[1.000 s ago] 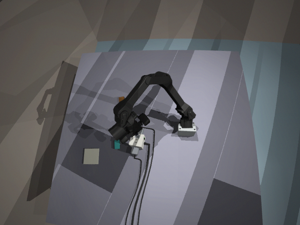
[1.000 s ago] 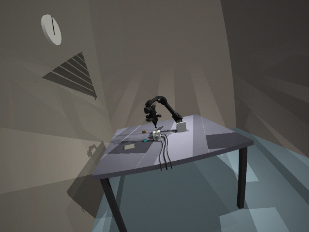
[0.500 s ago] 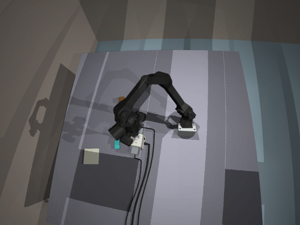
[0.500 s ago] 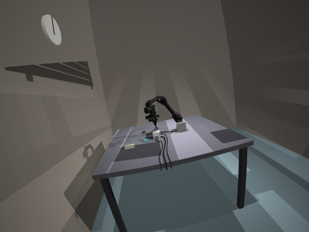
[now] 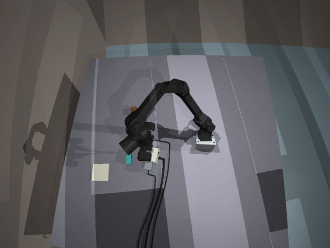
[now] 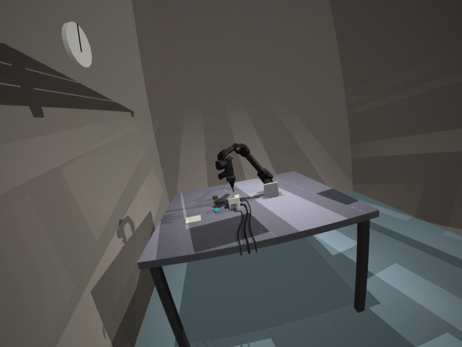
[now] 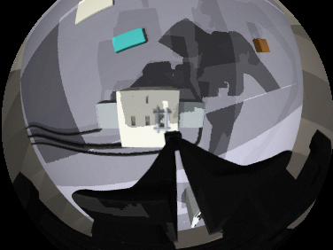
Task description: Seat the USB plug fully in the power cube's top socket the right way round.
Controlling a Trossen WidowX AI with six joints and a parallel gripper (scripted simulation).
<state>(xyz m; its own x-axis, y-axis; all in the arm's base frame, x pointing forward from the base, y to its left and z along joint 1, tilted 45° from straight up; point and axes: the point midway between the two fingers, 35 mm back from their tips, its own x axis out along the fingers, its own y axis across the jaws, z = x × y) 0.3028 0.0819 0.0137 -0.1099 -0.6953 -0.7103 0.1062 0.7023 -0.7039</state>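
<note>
My gripper tip is now 20 mm above the dark USB plug. From my gripper tip the other things lie so: brown block (270 mm to the right, 120 mm below, 120 mm ahead); teal block (140 mm ahead, 130 mm below, 40 mm to the left); grey socket (70 mm below, 10 mm to the left).
</note>
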